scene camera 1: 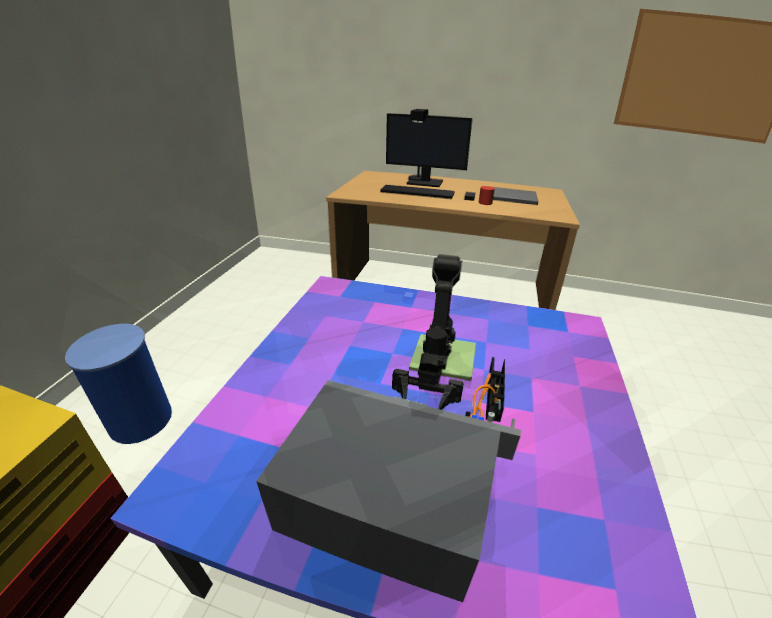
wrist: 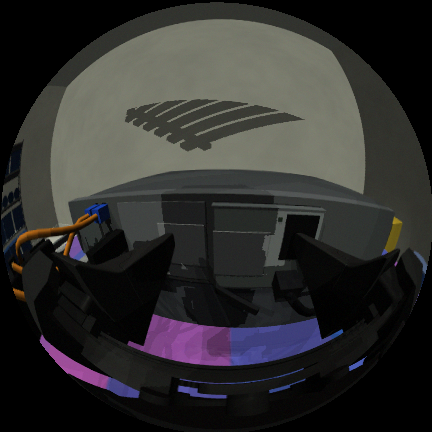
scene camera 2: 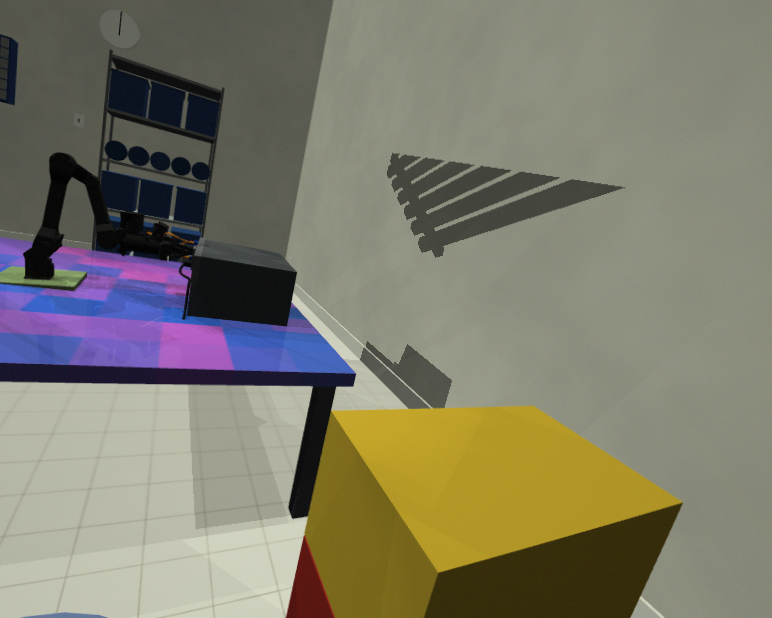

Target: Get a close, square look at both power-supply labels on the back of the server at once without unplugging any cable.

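Where they show: gripper, fingertip midpoint: point(wrist: 236, 240) point(scene camera 2: 191, 251); arm's base, origin of the base link: point(scene camera 2: 39, 276).
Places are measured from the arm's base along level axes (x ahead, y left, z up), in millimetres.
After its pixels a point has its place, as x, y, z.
Note:
The dark grey server point(scene camera 1: 386, 463) @(626, -64, 183) point(scene camera 2: 244, 289) @(572, -285, 99) point(wrist: 350, 215) @(430, -132, 171) stands on the table. In the wrist view its back shows two side-by-side grey panels, the left panel point(wrist: 185, 245) @(448, 20, 140) and the right panel point(wrist: 239, 250) @(433, -22, 144), in dim light. No readable label text shows; I cannot tell which patches are the labels. A black plug point(wrist: 285, 282) @(414, -58, 123) with a cable sits low at right, partly behind a finger. Orange cables point(wrist: 47, 233) @(380, 107, 182) point(scene camera 1: 478, 394) @(382, 113, 184) run from blue connectors point(wrist: 96, 212) @(445, 108, 173) at upper left. My gripper point(scene camera 1: 423, 400) @(428, -18, 156) point(wrist: 235, 240) @(428, -18, 156) is open and empty, close to the server's back, its fingers covering the lower left and right.
A black upright piece point(scene camera 1: 495, 389) @(292, 172, 128) stands beside the orange cables, near a grey bracket point(scene camera 1: 508, 443) @(493, 195, 151) on the server's corner. A dark bar point(wrist: 237, 300) @(414, -21, 109) slants low before the back. A blue bin point(scene camera 1: 122, 386) and a yellow cabinet point(scene camera 1: 32, 438) point(scene camera 2: 495, 476) stand beside the table point(scene camera 1: 573, 547) @(630, 372, -11).

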